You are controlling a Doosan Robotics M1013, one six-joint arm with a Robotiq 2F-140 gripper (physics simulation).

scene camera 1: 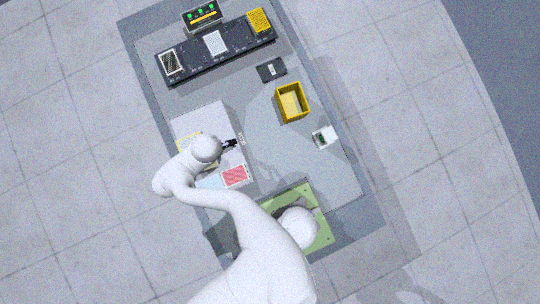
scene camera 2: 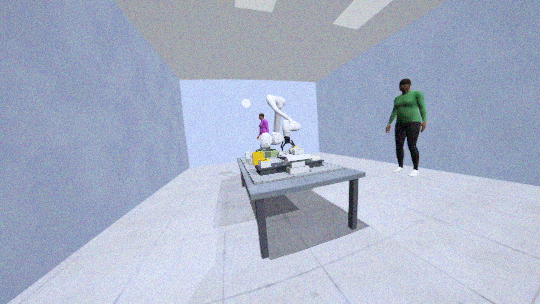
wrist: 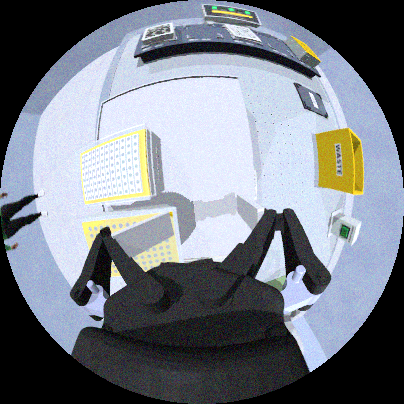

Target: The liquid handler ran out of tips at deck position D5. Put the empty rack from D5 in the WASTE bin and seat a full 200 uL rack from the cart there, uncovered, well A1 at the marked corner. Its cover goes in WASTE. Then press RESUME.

Observation:
In view: the gripper (wrist: 206, 212), a white box with green button (wrist: 343, 226) and a white cart tray (scene camera 1: 212, 118).
The white cart tray shows as well in the wrist view (wrist: 206, 154).

